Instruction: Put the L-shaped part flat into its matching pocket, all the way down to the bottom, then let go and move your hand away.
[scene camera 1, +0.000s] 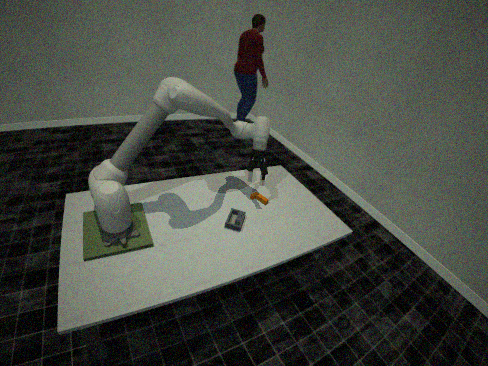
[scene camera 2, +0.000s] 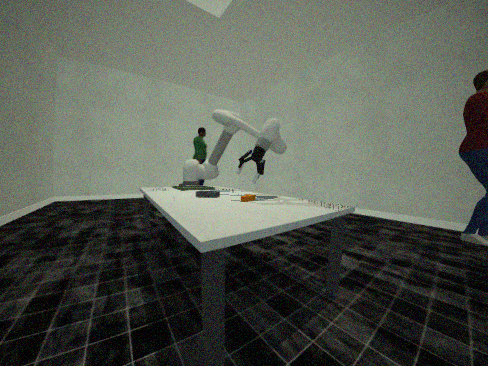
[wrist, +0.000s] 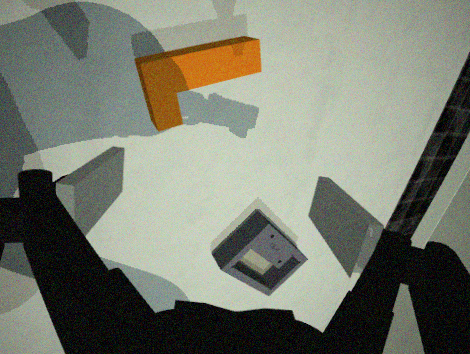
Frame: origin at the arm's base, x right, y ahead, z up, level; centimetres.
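Seen in the pictures: gripper, between the fingertips: (scene camera 1: 255, 183) (scene camera 2: 245, 178) (wrist: 221, 183); arm's base, origin of its link: (scene camera 1: 118, 229) (scene camera 2: 190, 186).
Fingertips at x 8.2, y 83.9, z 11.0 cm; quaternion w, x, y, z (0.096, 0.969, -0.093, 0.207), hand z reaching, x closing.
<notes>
Offsets run from my fingertips to a thing's top centre. Level surfaces: height alone.
The orange L-shaped part {dx +3.2, dy +4.0, dz -10.0 cm} (scene camera 1: 259, 198) (scene camera 2: 248, 198) (wrist: 220, 62) lies flat on the white table {dz -13.0 cm} (scene camera 1: 175, 275) (scene camera 2: 225, 220), apart from the dark grey block {dx +12.2, dy -22.9, dz -9.3 cm} (scene camera 1: 240, 218) (scene camera 2: 207, 194) (wrist: 283, 250). The block has an L-shaped pocket in its top; a pale surface shows inside the pocket in the wrist view. My gripper (scene camera 1: 257, 181) (scene camera 2: 248, 175) (wrist: 221, 183) is open and empty, well above the table. In the wrist view the part is beyond the fingers, at the upper left, and the block is low, nearer the right finger.
The arm's base stands on a green mat (scene camera 1: 142, 240) at one end of the table. A person in a red top (scene camera 1: 250, 52) (scene camera 2: 477, 120) stands off the table, and a person in green (scene camera 2: 200, 147) stands behind the arm. Arm shadows cross the table.
</notes>
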